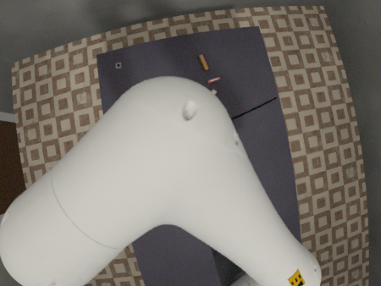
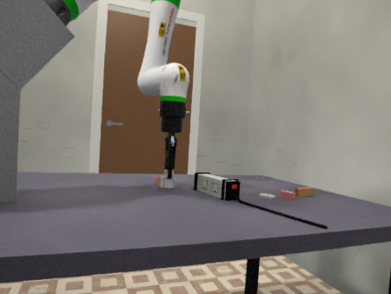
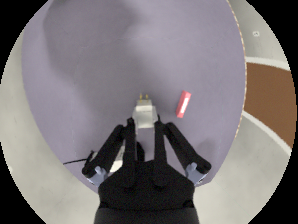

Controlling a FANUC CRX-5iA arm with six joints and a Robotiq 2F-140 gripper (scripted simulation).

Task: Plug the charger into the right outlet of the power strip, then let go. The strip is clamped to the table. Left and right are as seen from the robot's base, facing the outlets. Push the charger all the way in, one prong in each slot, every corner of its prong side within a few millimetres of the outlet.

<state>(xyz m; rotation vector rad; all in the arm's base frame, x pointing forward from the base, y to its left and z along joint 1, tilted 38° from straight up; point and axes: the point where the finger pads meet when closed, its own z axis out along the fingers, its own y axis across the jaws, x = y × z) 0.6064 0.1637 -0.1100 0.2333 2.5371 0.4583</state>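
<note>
Now: hand 15 cm short of the power strip, 12 cm to the left of it and 1 cm above it. Also, from my hand: charger 1 cm below, 1 cm behind; red switch 22 cm to the right, 16 cm ahead, 1 cm above.
</note>
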